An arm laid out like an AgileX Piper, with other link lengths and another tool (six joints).
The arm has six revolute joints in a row. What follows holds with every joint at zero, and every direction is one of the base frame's.
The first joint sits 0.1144 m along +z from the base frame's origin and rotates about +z.
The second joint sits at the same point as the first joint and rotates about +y.
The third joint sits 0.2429 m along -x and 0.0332 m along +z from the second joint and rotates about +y.
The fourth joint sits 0.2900 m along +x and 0.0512 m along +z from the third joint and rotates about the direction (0.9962, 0, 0.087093).
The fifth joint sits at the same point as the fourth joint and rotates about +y.
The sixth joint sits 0.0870 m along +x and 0.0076 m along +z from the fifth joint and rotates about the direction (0.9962, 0, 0.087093).
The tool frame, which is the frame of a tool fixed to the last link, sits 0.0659 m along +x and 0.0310 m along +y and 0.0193 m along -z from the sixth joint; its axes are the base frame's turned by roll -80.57, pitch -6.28 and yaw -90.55 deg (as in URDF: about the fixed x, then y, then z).
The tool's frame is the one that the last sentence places.
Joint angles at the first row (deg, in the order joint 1, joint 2, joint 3, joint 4, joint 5, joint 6):
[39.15, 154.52, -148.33, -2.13, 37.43, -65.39]
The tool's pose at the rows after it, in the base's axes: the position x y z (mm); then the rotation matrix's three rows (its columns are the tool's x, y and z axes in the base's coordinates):
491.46, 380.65, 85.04; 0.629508, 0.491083, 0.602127; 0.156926, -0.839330, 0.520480; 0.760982, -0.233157, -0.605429
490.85, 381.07, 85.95; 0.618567, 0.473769, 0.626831; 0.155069, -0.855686, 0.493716; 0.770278, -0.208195, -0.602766
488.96, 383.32, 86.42; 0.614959, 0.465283, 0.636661; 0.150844, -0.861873, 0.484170; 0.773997, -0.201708, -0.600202
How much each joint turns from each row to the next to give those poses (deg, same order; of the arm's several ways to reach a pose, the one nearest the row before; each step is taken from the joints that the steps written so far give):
[0.42, 0.00, 0.00, -3.16, 0.00, 2.19]
[0.69, -0.01, 0.00, -4.34, 0.10, 3.60]
[0.53, 0.00, 0.01, -1.97, 0.06, 1.99]

